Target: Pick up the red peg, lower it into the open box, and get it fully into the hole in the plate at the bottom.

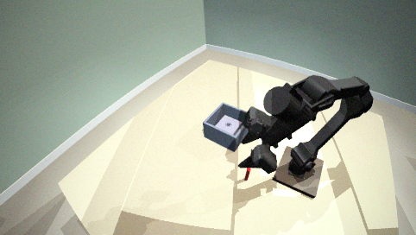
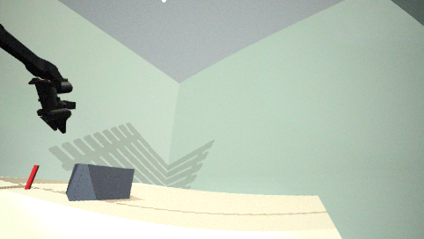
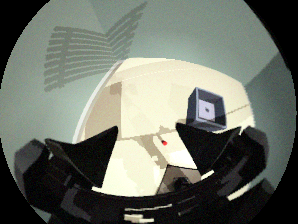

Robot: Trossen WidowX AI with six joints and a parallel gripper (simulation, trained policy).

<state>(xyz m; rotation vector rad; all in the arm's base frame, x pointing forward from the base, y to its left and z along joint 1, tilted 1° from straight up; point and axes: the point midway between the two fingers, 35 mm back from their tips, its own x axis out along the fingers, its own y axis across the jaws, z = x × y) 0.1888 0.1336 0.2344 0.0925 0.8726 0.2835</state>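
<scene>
Right now my gripper tip is 3 cm past the red peg, 4 cm to the left of it and 18 cm above it. Round my gripper tip: blue box 12 cm ahead, 24 cm to the right, 20 cm below; then plate 12 cm ahead, 24 cm to the right, 18 cm below.
</scene>
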